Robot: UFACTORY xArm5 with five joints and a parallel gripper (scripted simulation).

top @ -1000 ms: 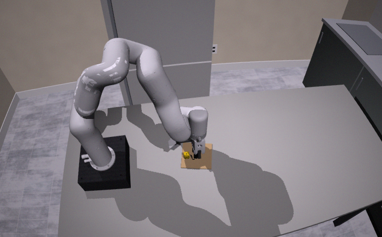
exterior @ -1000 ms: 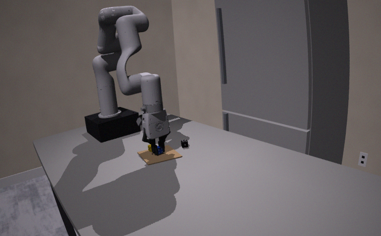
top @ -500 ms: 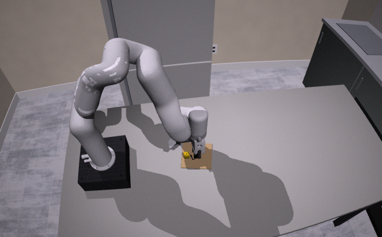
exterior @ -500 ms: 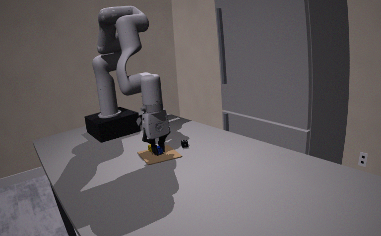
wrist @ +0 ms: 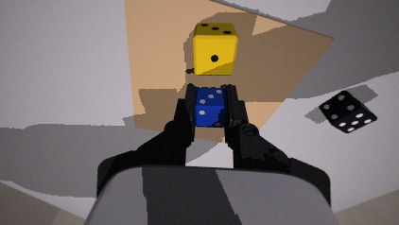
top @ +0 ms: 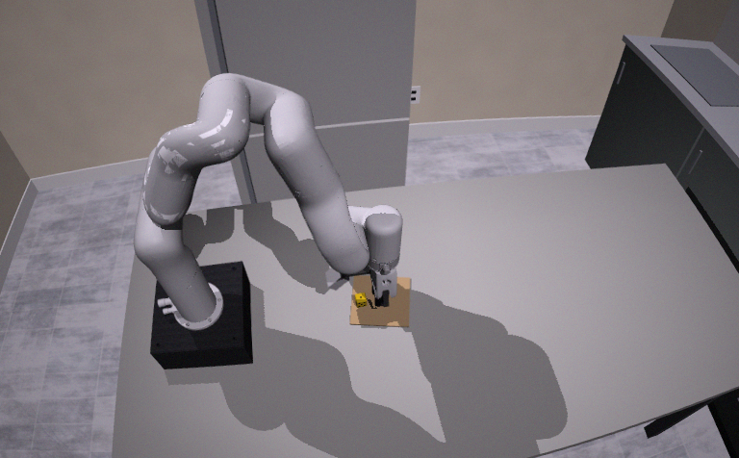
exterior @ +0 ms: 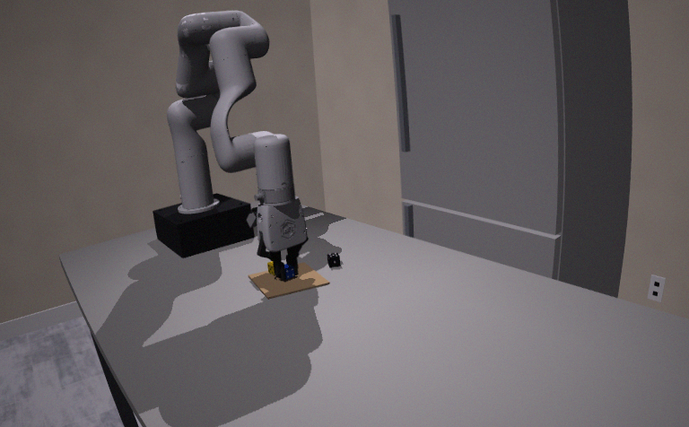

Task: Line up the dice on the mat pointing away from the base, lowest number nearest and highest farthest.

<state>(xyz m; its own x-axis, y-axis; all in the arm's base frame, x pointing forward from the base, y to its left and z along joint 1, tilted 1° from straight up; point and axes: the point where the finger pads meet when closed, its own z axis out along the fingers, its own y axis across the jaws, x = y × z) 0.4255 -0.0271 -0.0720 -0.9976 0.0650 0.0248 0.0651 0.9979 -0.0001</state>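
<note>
The blue die lies 10 mm below my hand. The rest, counted from my hand: black die: 120 mm to the left, 20 mm below, 20 mm ahead; mat: 30 mm below; yellow die: 50 mm behind, 10 mm below.
</note>
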